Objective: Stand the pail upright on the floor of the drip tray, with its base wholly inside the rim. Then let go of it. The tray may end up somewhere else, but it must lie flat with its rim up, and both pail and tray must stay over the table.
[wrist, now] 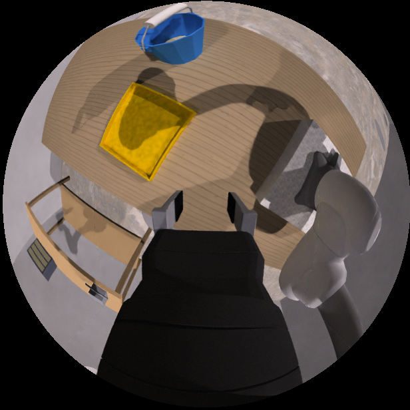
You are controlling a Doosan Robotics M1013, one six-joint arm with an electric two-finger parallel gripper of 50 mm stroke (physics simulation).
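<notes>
A blue pail point(182, 48) stands upright on the wooden table at the top of the view, with its white handle grip up over its left rim. A square yellow drip tray point(150, 130) lies flat with its rim up, left of centre, nearer to me than the pail and apart from it. My gripper point(204, 200) is open, with nothing between its fingers. It hangs above the table, below and right of the tray in the view, well away from the pail.
A grey block-like base point(285, 172) stands on the table point(225, 135) at the right, with the pale arm point(325, 240) beside it. A wooden frame-like rack point(75, 255) stands off the table's edge at lower left. Shadows fall across tray and table.
</notes>
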